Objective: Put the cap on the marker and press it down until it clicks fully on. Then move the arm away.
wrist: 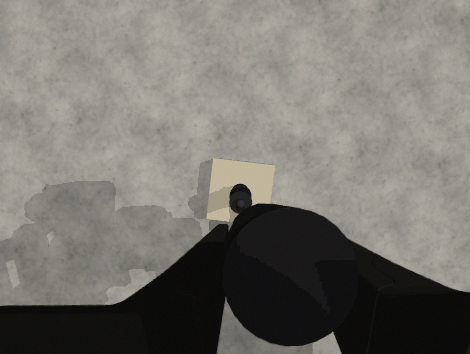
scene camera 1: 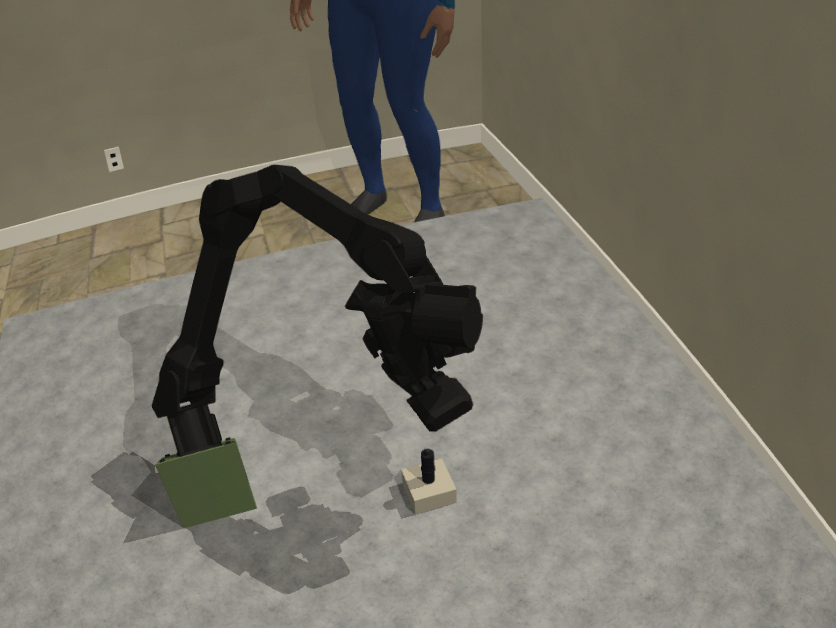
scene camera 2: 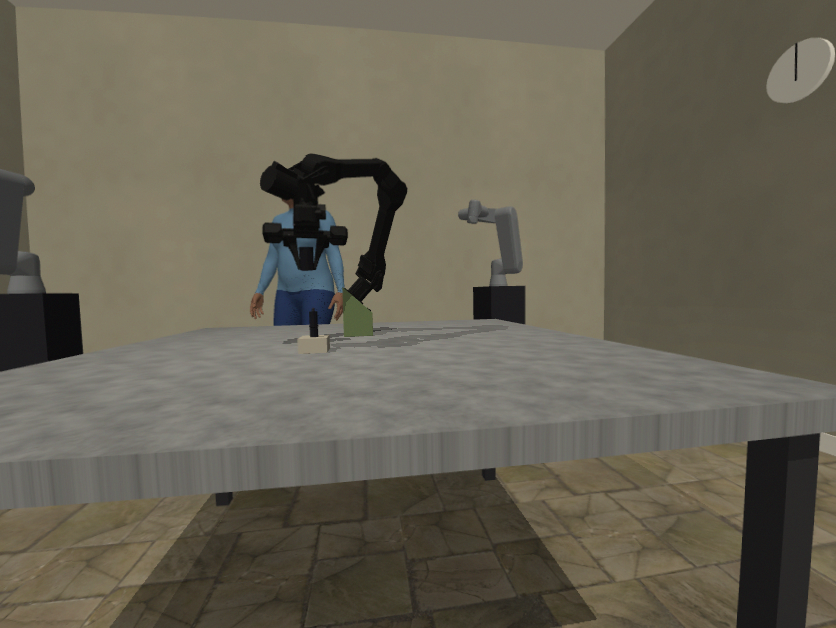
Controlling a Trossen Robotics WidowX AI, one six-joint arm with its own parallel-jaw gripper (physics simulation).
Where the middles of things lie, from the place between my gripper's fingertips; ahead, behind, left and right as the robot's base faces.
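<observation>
Beige block (scene camera 1: 442, 492): 1 cm to the left of my hand, 17 cm below it. Cap (wrist: 289, 273): 2 cm above my hand.
</observation>
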